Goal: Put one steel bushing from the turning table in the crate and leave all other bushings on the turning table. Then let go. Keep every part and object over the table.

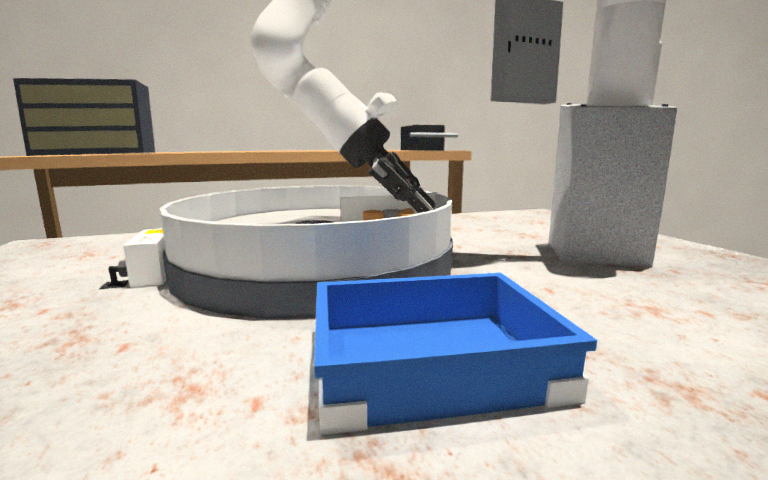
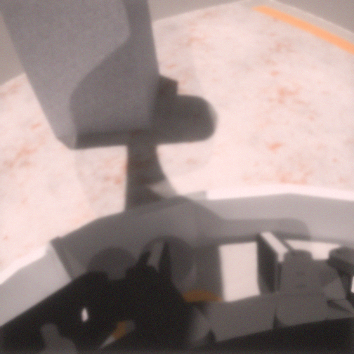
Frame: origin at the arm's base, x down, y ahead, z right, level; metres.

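Seen in the pictures: arm's base, origin of the base link: [image 1: 616, 105].
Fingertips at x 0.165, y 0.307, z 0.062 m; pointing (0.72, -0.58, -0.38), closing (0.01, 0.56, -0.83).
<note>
Offsets run from my fingertips to a thing's top centre. "*": to the spot under its first point.
The turning table [image 1: 287, 248] [image 2: 246, 211] is a wide white ring wall on a dark grey base. My gripper [image 1: 427, 205] [image 2: 225, 267] reaches down inside it, close to the right part of the wall, fingers partly open with nothing between them. An orange part {dx +0.004, dy +0.068, dz +0.060 m} [image 1: 382, 214] [image 2: 201, 296] lies on the turning table floor near the fingers. A rounded grey shape [image 2: 175, 256] sits in shadow beside the left finger; I cannot tell whether it is a steel bushing. The blue crate {dx +0.032, dy +0.138, dz -0.244 m} [image 1: 449, 381] stands empty in front of the turning table, apart from it.
A white block {* dx -0.003, dy +0.075, dz +0.077 m} [image 1: 365, 206] stands inside the turning table behind the gripper. A grey pillar [image 1: 587, 181] [image 2: 81, 70] stands to the right. A wooden bench [image 1: 239, 162] runs along the back. A small white box {dx +0.024, dy +0.388, dz +0.112 m} [image 1: 151, 254] sits at the turning table's left.
</note>
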